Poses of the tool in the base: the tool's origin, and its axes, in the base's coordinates. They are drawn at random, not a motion.
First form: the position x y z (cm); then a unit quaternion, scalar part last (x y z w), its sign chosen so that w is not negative.
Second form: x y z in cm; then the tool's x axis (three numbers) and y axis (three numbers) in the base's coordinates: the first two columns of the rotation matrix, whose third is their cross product. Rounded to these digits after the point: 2 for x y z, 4 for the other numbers.
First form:
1: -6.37, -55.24, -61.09, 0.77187, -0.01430, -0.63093, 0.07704
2: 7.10, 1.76, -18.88, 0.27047, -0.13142, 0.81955, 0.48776
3: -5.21, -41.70, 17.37, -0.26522, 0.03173, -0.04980, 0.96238
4: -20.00, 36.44, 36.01, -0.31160, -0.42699, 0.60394, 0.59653
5: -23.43, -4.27, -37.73, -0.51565, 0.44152, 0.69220, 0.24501
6: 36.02, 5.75, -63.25, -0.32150, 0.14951, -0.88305, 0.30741
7: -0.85, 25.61, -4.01, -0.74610, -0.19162, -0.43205, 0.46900
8: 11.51, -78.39, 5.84, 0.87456, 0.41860, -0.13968, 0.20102
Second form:
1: -6.37, -55.24, -61.09, 0.2034, -0.1193, -0.9718, 0.0751, -0.9877, 0.1370
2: 7.10, 1.76, -18.88, -0.3779, 0.7284, 0.5715, -0.8706, -0.4896, 0.0484
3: -5.21, -41.70, 17.37, 0.9930, -0.1127, -0.0347, 0.0790, 0.8544, -0.5136
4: -20.00, 36.44, 36.01, -0.0941, 0.9866, 0.1330, -0.4544, 0.0763, -0.8875
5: -23.43, -4.27, -37.73, -0.3482, -0.1161, -0.9302, -0.7945, -0.4901, 0.3586
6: 36.02, 5.75, -63.25, -0.6043, -0.6391, 0.4759, 0.4468, -0.7663, -0.4617
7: -0.85, 25.61, -4.01, 0.5532, -0.1193, 0.8244, 0.6912, -0.4866, -0.5343
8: 11.51, -78.39, 5.84, 0.6105, 0.6760, -0.4126, 0.7883, -0.5687, 0.2347
